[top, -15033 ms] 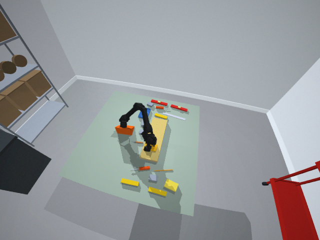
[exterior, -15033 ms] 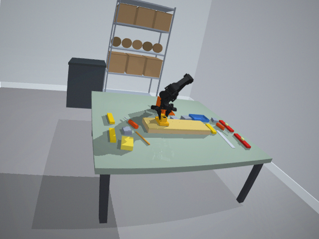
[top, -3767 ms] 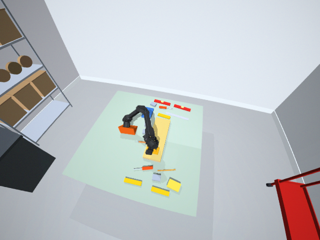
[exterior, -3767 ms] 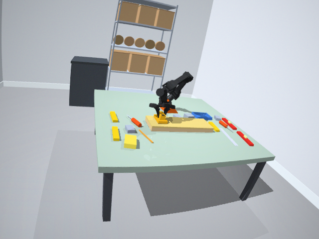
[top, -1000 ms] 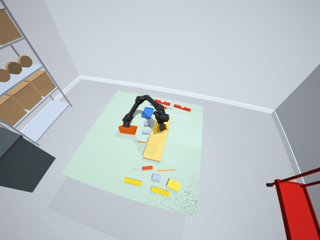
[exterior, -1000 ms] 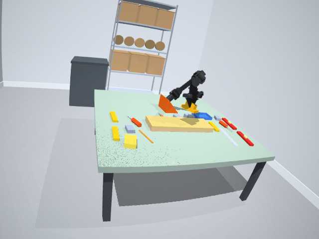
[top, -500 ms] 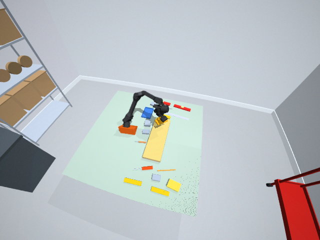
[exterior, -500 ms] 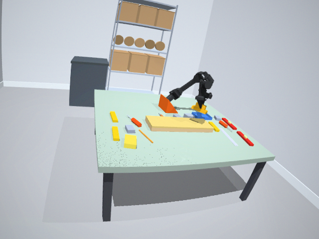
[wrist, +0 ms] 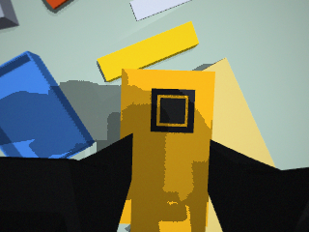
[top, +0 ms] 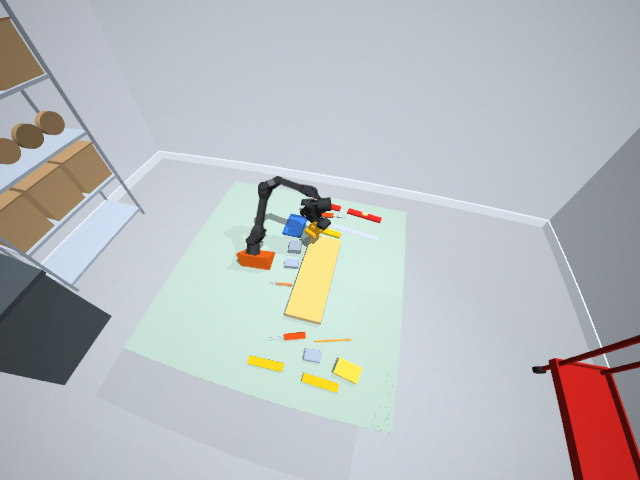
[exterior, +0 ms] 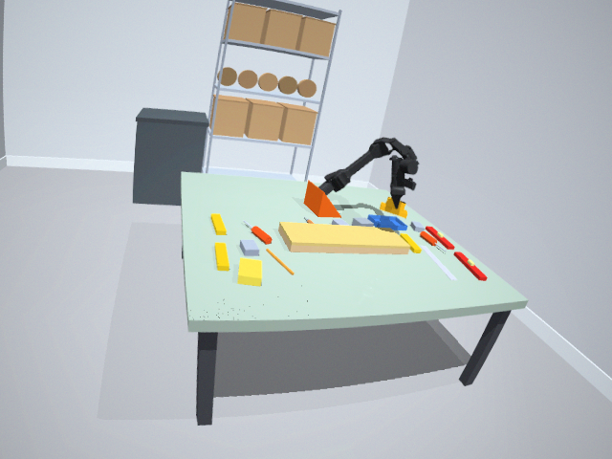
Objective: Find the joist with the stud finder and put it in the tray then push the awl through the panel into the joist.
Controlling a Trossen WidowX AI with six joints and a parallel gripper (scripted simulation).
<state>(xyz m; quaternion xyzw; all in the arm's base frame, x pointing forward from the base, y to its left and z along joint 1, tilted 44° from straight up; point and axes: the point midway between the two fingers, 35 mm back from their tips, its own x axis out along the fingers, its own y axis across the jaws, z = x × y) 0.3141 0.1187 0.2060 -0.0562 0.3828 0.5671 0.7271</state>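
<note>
Now: gripper tip 3 cm below the square light, 2 cm to the right of it and 1 cm short of it. From my gripper tip the other things lie so: stud finder 2 cm above, 1 cm to the left; then blue tray 17 cm behind, 14 cm below, 9 cm to the left; then white ruler 20 cm ahead, 15 cm to the left, 15 cm below.
</note>
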